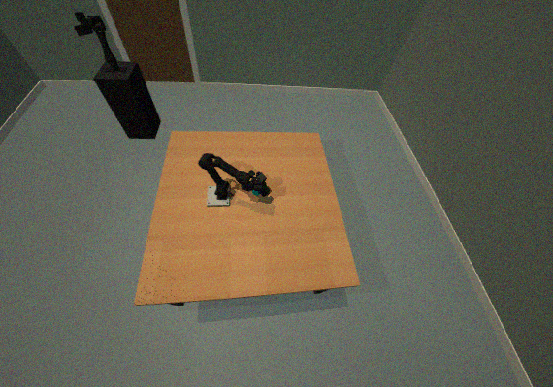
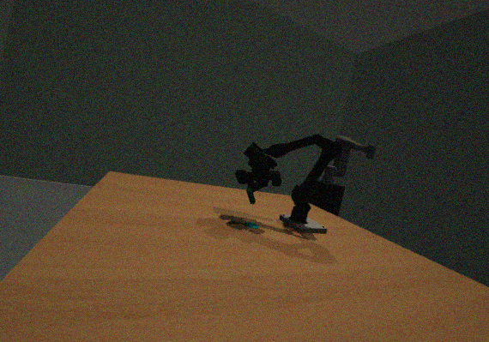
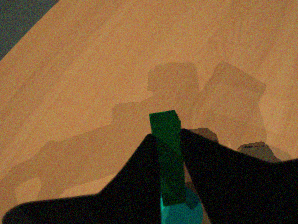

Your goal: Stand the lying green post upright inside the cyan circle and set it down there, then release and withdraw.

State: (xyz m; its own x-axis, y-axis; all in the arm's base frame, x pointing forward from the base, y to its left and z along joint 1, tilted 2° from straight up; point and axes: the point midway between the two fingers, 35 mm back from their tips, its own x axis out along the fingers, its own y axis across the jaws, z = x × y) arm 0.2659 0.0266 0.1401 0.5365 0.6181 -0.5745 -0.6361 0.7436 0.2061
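My gripper tip is 130 mm above the cyan circle, 40 mm past it and 10 mm to the left of it. Also, from my gripper tip: green post (20 mm below, 10 mm behind).
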